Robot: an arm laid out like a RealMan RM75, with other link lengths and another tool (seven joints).
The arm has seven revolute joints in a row. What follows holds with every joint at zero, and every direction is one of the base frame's.
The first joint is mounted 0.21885 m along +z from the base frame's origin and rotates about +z.
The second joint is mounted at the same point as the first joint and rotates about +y.
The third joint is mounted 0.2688 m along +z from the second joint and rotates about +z.
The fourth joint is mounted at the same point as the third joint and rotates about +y.
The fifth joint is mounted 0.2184 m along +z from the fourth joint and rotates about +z.
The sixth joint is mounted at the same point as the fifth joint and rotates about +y.
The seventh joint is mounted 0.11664 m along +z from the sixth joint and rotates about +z.
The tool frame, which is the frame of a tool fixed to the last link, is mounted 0.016 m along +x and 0.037 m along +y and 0.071 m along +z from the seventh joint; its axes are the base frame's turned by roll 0, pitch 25.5 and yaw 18.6 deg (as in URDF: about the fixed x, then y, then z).
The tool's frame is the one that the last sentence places.
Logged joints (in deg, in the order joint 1, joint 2, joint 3, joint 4, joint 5, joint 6, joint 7), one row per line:
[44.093 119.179 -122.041 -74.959 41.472 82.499 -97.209]
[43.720 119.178 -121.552 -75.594 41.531 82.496 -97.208]
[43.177 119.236 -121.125 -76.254 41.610 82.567 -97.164]
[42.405 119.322 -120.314 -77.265 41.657 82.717 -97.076]
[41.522 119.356 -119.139 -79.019 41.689 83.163 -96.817]
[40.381 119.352 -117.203 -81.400 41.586 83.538 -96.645]
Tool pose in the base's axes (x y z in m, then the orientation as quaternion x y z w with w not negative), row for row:
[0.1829 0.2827 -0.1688 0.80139 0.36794 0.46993 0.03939]
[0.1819 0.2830 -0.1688 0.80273 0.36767 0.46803 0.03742]
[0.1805 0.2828 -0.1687 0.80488 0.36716 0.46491 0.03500]
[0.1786 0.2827 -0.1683 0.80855 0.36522 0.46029 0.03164]
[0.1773 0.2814 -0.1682 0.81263 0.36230 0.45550 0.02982]
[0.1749 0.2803 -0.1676 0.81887 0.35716 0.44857 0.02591]
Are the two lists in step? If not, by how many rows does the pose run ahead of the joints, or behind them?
The pose runs 2 rows behind the joints: the pose in row i belongs to the joints in row i - 2.
